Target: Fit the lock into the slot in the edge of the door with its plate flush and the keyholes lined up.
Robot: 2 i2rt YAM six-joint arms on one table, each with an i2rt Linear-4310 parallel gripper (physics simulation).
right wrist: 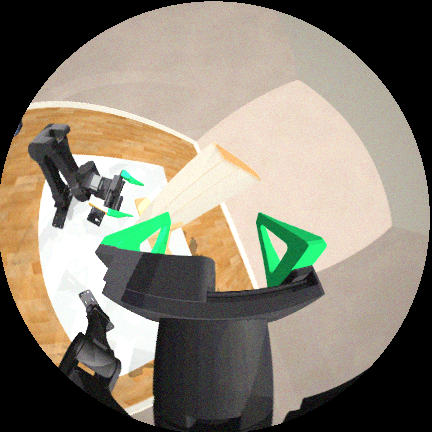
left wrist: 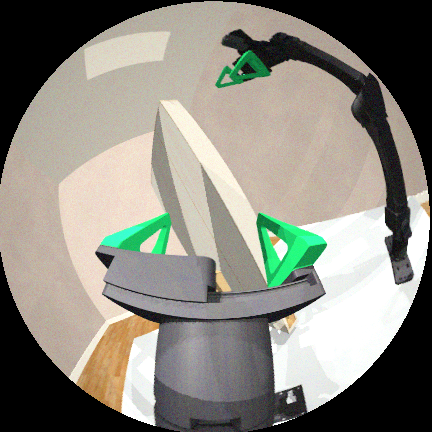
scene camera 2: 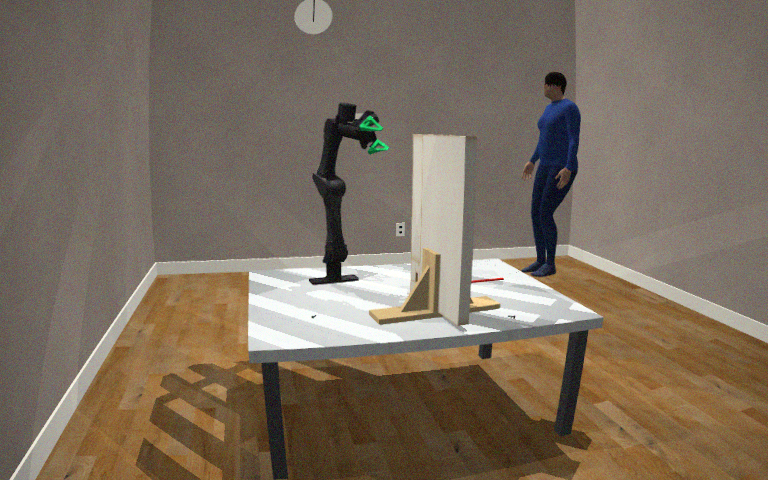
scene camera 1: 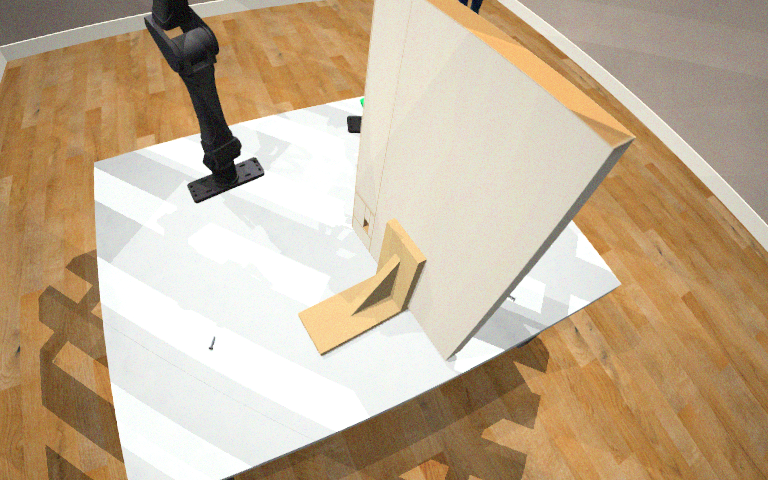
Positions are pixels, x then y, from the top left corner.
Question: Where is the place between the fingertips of my left gripper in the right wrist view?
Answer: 137, 199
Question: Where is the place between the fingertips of my left gripper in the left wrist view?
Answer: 213, 217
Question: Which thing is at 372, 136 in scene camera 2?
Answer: My right gripper.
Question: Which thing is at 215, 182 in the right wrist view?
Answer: A door.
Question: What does my left gripper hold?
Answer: Nothing.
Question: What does my right gripper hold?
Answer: Nothing.
